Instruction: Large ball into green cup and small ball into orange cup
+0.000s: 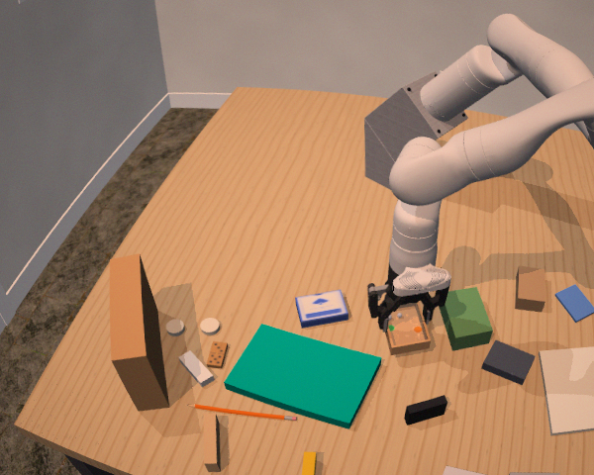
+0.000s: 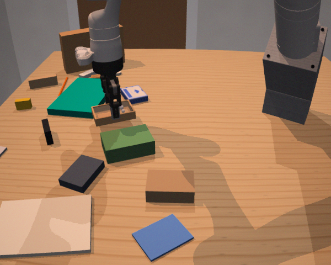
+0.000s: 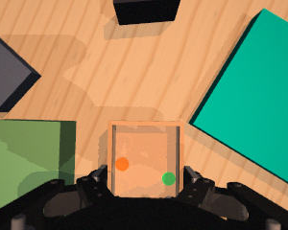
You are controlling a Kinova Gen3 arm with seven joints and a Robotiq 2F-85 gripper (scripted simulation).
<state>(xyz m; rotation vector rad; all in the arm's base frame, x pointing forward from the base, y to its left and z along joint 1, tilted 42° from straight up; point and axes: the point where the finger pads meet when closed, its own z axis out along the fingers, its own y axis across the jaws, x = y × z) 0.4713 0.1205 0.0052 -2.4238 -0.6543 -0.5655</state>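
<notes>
Now: hand 8 cm past the green block, 10 cm to the right of it and 3 cm above it. From my hand the other things lie so: teal slab: 15 cm ahead, 12 cm to the right, 4 cm below; black block: 14 cm ahead, 10 cm to the left, 3 cm below; wooden puzzle: 2 cm below.
</notes>
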